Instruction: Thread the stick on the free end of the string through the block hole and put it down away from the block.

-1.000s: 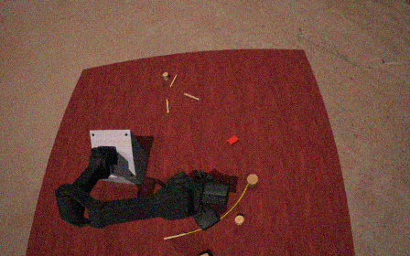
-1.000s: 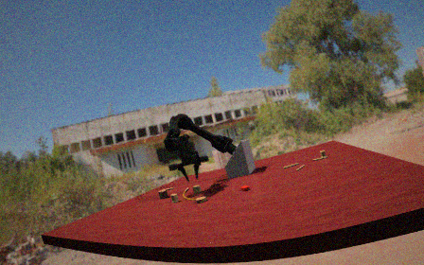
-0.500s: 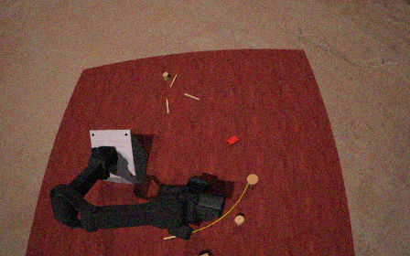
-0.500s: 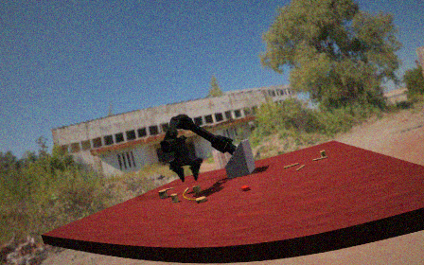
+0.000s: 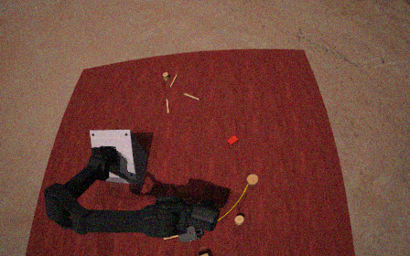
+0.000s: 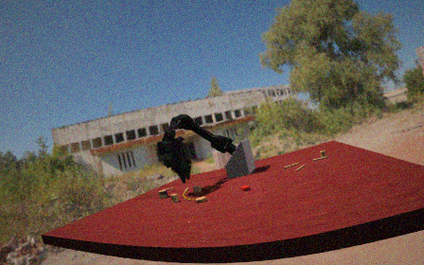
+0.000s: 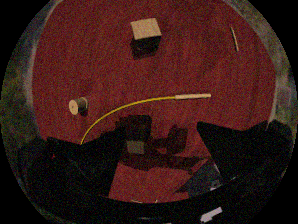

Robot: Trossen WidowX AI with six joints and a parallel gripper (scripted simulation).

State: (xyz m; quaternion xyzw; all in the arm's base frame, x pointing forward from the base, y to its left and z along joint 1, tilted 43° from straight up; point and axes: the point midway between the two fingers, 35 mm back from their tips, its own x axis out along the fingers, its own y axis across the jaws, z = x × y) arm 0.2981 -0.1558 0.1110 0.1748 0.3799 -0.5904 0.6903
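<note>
The thin wooden stick lies 40 mm behind my gripper tip, 40 mm to the right of it and 50 mm below it. Round my gripper tip: red cube 120 mm ahead, 320 mm to the left, 50 mm below; round wooden button 200 mm ahead, 170 mm to the left, 50 mm below.
</note>
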